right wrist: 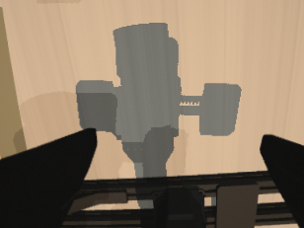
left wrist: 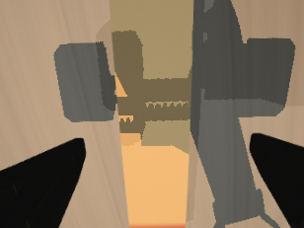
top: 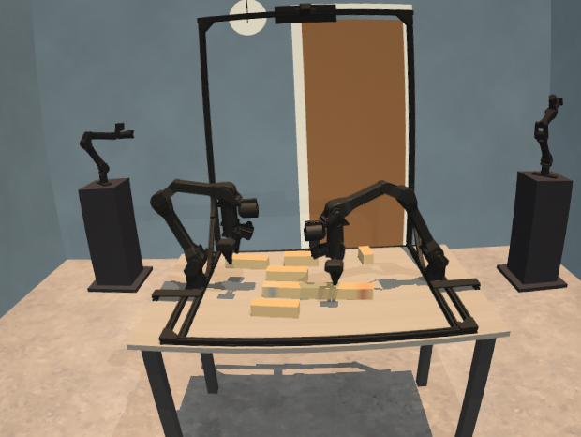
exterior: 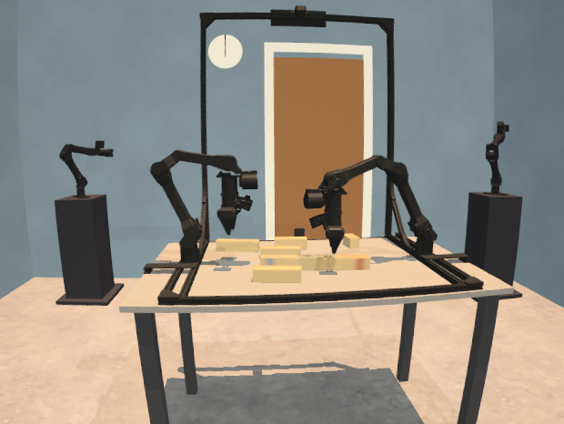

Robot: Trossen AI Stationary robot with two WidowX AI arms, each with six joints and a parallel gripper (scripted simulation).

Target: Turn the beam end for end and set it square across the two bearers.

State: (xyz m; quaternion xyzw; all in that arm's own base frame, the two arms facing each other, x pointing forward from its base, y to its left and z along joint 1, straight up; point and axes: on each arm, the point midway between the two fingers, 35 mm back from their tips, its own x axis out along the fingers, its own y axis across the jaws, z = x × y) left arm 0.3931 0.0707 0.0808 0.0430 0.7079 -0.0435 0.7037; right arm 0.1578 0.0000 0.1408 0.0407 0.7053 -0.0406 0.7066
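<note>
Now: right hand 300 mm to the right of the beam, 140 mm above it and 70 mm short of it.
</note>
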